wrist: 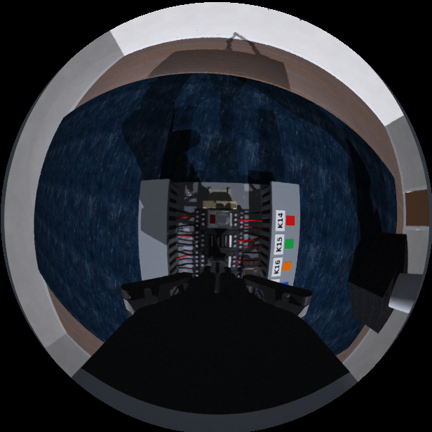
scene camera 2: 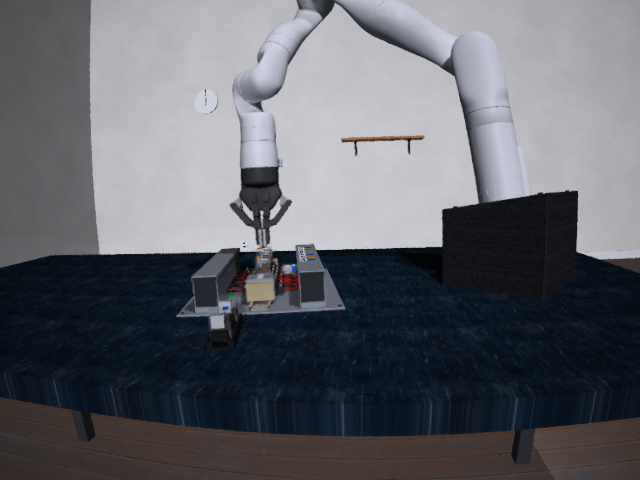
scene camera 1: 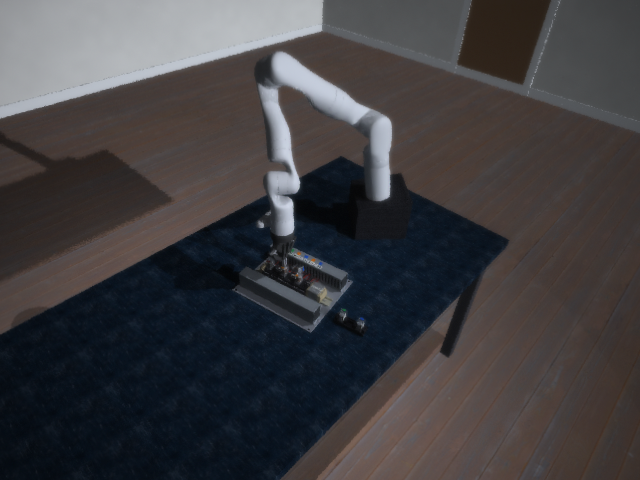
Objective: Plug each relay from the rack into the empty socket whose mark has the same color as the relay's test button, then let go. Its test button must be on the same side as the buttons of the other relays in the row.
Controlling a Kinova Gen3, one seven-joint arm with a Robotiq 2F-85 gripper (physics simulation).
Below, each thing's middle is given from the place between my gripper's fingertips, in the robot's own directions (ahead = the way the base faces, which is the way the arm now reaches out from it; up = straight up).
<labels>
Now: the grey panel [scene camera 2: 288, 302] 80 mm below my hand and 40 mm to the left of it.
</labels>
